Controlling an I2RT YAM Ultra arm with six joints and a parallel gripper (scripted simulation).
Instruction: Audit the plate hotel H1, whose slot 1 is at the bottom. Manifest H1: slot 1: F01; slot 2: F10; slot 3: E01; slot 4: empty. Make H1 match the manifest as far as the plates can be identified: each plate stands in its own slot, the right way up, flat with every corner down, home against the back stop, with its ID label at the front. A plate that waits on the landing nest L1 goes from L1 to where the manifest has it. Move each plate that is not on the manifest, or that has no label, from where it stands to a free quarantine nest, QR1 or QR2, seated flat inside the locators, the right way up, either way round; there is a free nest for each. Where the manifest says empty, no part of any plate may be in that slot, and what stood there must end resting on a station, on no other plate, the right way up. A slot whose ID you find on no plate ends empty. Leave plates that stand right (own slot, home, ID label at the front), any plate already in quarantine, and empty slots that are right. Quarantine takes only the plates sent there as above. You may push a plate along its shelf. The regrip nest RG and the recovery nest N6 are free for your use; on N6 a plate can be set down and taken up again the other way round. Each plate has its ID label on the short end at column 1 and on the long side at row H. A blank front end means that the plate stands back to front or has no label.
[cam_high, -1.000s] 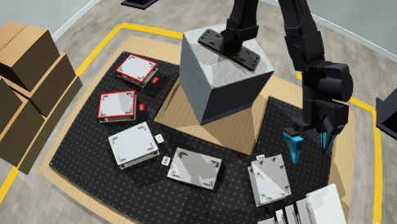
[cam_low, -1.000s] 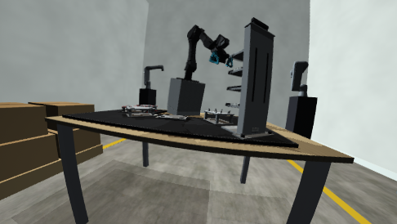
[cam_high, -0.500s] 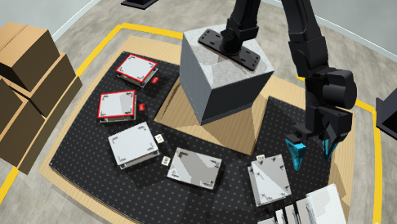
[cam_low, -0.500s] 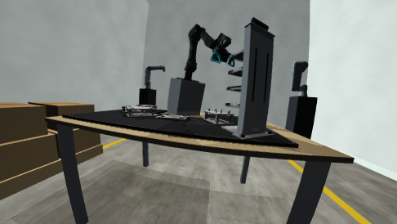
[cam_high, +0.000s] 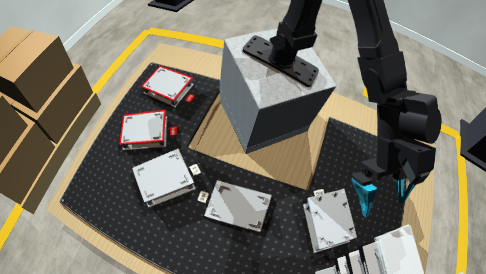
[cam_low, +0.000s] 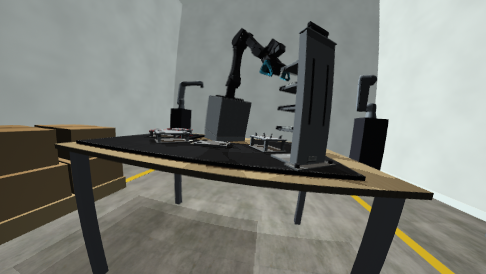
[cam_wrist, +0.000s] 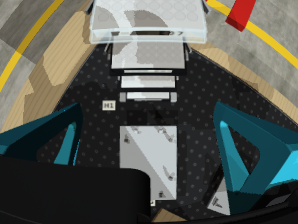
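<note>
Right now the white plate is 90 mm ahead of my hand, 80 mm to the left of it and 10 mm above it. Also, from my hand: grey regrip nest (290 mm below, 50 mm behind, 40 mm to the right); then plate hotel H1 (150 mm ahead, 130 mm to the left, 130 mm below); then H1 tag (340 mm below, 120 mm to the left, 10 mm behind).
</note>
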